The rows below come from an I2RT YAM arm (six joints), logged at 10 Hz.
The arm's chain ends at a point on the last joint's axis. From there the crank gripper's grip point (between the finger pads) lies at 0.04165 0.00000 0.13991 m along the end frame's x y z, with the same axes.
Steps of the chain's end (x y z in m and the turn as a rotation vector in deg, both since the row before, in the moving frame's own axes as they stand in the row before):
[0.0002 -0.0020 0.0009 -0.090 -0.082 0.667]
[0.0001 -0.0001 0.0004 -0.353 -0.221 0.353]
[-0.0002 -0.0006 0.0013 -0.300 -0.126 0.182]
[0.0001 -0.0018 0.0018 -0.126 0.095 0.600]
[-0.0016 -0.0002 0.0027 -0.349 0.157 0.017]
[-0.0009 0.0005 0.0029 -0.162 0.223 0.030]
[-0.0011 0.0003 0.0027 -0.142 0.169 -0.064]
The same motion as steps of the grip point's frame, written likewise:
[0.0000 -0.0013 0.0010 -0.090 -0.082 0.667]
[-0.0004 0.0010 0.0006 -0.353 -0.221 0.353]
[-0.0005 0.0003 0.0014 -0.300 -0.126 0.182]
[0.0003 -0.0011 0.0017 -0.126 0.095 0.600]
[-0.0012 0.0007 0.0026 -0.349 0.157 0.017]
[-0.0004 0.0009 0.0027 -0.162 0.223 0.030]
[-0.0007 0.0006 0.0026 -0.142 0.169 -0.064]

